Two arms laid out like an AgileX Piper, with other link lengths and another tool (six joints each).
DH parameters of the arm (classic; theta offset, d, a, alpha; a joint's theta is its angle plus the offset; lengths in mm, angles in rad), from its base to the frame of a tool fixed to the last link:
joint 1: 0 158.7 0 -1.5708
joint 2: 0.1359 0 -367.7 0
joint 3: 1.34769 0 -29 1.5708
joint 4: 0 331 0 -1.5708
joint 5: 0 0 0 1.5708
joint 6: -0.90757 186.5 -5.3 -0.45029
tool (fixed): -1.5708 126.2 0 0
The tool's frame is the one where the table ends.
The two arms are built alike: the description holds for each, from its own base.
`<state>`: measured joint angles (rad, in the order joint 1, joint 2, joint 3, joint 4, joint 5, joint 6); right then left.
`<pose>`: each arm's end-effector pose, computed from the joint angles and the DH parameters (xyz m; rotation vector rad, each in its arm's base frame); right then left.
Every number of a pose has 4 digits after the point. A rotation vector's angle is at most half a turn.
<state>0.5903 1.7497 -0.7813 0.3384 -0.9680 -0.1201 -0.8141 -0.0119 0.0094 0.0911 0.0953 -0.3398</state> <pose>0.5624 0.3254 0.2523 -2.0100 0.1636 -1.1671 0.2012 -0.1701 0.2130 2.2049 -1.3040 1.6656</pose>
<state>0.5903 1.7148 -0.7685 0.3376 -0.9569 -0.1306 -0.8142 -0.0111 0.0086 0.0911 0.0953 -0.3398</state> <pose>0.5564 0.3221 0.2642 -2.0039 0.1545 -1.1776 0.2012 -0.1701 0.2133 2.2048 -1.3041 1.6656</pose>
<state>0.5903 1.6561 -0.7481 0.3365 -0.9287 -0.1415 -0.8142 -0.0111 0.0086 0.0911 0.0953 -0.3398</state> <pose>0.5456 0.3170 0.2817 -1.9959 0.1440 -1.1827 0.2012 -0.1701 0.2133 2.2048 -1.3041 1.6656</pose>
